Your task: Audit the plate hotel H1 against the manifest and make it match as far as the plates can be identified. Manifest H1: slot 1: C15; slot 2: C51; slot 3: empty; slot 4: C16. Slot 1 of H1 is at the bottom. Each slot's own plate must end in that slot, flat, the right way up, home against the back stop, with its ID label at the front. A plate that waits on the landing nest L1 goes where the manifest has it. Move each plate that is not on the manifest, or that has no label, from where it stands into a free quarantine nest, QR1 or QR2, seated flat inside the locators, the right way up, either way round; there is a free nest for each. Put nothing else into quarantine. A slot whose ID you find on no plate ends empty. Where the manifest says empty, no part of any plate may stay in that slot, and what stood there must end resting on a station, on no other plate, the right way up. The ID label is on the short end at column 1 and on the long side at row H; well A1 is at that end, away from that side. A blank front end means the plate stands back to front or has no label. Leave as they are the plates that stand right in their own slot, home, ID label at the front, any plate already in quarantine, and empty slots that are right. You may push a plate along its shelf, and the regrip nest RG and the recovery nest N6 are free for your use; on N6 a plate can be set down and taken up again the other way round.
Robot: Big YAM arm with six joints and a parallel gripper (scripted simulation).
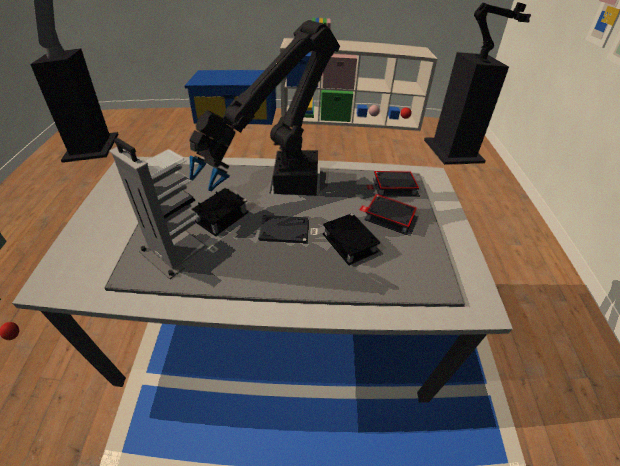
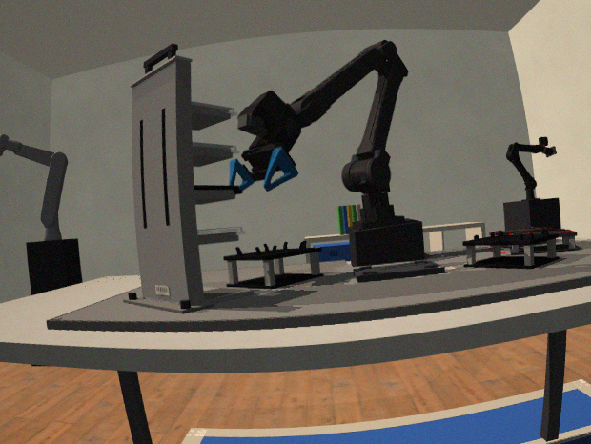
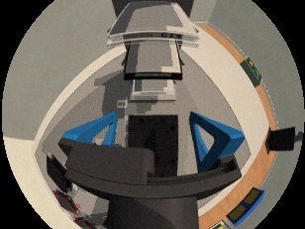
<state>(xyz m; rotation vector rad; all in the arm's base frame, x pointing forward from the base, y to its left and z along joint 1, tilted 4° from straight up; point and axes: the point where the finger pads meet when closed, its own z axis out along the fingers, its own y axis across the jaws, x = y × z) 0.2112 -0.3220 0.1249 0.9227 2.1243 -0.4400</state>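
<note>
Now: hand 90 mm to the left of the dark plate, 80 mm short of it and 10 mm above it. From my hand the other things lie so: plate hotel H1: 150 mm to the right, 140 mm ahead, 10 mm above.
</note>
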